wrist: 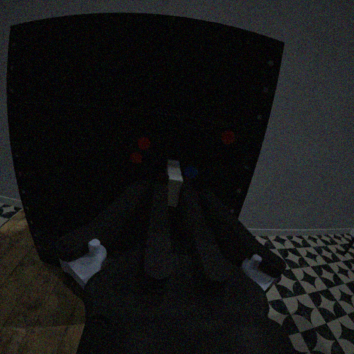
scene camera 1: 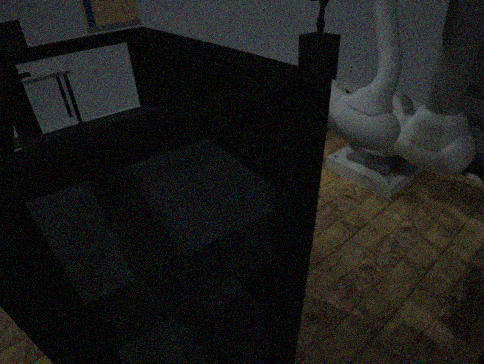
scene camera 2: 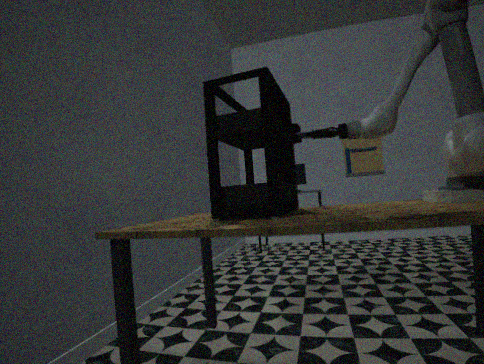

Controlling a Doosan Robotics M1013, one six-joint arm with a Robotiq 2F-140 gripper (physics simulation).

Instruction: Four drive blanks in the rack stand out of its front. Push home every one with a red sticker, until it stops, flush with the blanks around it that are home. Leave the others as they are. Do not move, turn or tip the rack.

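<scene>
The black rack [scene camera 1: 311,175] [scene camera 2: 280,155] [wrist: 90,90] stands upright on the table. In the wrist view its dark front carries a red sticker [wrist: 144,143], a second red sticker [wrist: 136,158] just below it, a third red sticker [wrist: 228,137] to the right and a blue sticker [wrist: 191,172]. In scene camera 2 an upper blank [scene camera 2: 296,133] and a lower blank [scene camera 2: 300,173] stand out of the front. My gripper [scene camera 2: 301,135] [wrist: 171,169] is shut and empty, its tips at the upper blank, just left of the blue sticker; contact cannot be told. Blank edges are too dark to see.
The wooden table [scene camera 1: 380,250] [scene camera 2: 165,229] [wrist: 35,285] carries the rack and the pale arm [scene camera 1: 367,120] [scene camera 2: 381,120], which reaches in from the front. A wall lies behind the rack. A yellow picture [scene camera 2: 366,159] hangs on another wall.
</scene>
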